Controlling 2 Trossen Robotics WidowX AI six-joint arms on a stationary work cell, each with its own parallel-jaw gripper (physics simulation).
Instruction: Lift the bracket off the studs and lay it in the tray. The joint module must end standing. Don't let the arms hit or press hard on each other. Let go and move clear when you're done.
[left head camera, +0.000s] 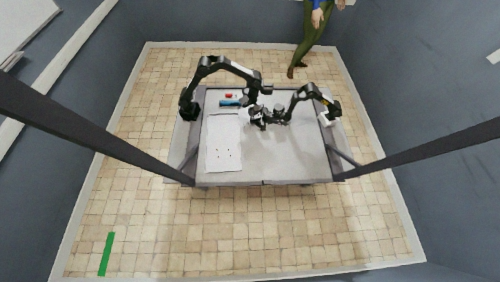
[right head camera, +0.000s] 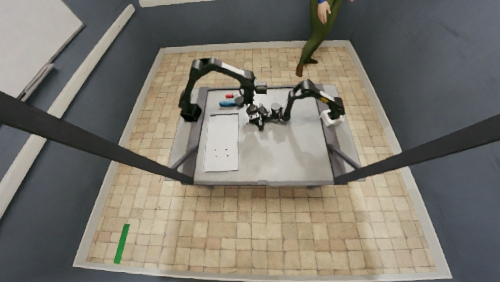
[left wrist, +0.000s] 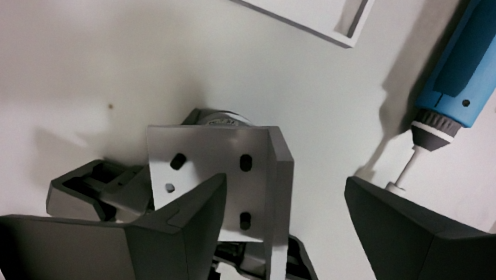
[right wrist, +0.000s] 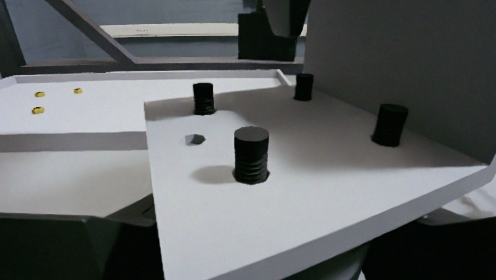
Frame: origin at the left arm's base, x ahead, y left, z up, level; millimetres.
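Seen in the pictures: left gripper, between the fingertips: (left head camera: 250, 108) (right head camera: 248, 108) (left wrist: 286, 184) (right wrist: 359, 32); right gripper, between the fingertips: (left head camera: 250, 117) (right head camera: 248, 117) (left wrist: 238, 125); left arm's base, origin of its link: (left head camera: 188, 107) (right head camera: 189, 108); right arm's base, origin of its link: (left head camera: 330, 116) (right head camera: 333, 115).
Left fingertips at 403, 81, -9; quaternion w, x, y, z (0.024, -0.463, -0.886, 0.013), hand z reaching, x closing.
Observation:
Offsets run from my left fingertips to a thing's top centre, as dx, dy, dz. "*": to the spot under its first point.
The grey L-shaped bracket (left wrist: 207, 145) (right wrist: 310, 185) lies flat on the joint module, its flange upright. Black studs {* +7, -18, -14} (left wrist: 245, 162) (right wrist: 251, 155) stick up through its holes. The joint module {+33, -21, -14} (left wrist: 225, 120) is mostly hidden under the bracket. My left gripper (left wrist: 286, 184) (left head camera: 253, 104) is open and empty above the bracket, with the flange in line between its fingertips. My right gripper (right wrist: 290, 220) (left head camera: 260, 119) reaches in from the right, below the bracket plate, shut on the joint module. The white tray {-137, -225, -72} (left head camera: 223, 131) (right head camera: 223, 131) (left wrist: 300, 14) (right wrist: 100, 116) lies at the left of the table.
Several small yellow nuts {-89, -285, -78} (right wrist: 39, 110) lie in the tray. A blue power screwdriver {-127, +80, -47} (left head camera: 229, 103) (right head camera: 228, 103) (left wrist: 457, 75) lies behind the tray, near my left gripper. A small red object {-176, +150, -58} (left head camera: 228, 95) (right head camera: 229, 95) lies behind it. The two grippers are close together.

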